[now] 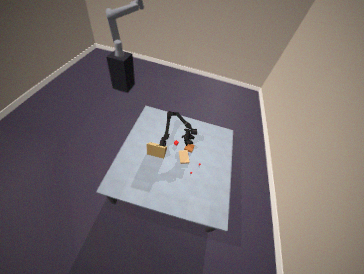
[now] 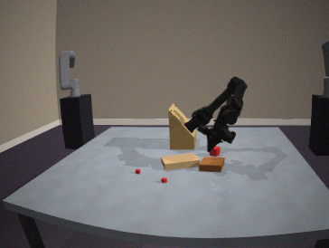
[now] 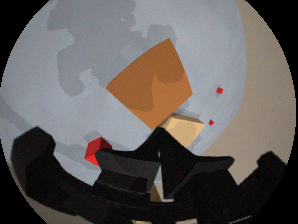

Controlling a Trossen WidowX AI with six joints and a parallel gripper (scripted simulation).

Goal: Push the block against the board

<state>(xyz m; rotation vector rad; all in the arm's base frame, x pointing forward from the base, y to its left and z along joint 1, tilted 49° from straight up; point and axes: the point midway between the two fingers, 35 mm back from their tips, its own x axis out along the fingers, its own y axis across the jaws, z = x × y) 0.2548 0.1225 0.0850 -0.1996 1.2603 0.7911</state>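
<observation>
Now: gripper tip 13 cm past the red cube, 4 cm above it and 2 cm to the right of it. The rest, counted from my gripper tip: tan board: 13 cm to the right, 5 cm below, 1 cm ahead; brown square block: 5 cm below, 4 cm ahead, 2 cm to the left.
</observation>
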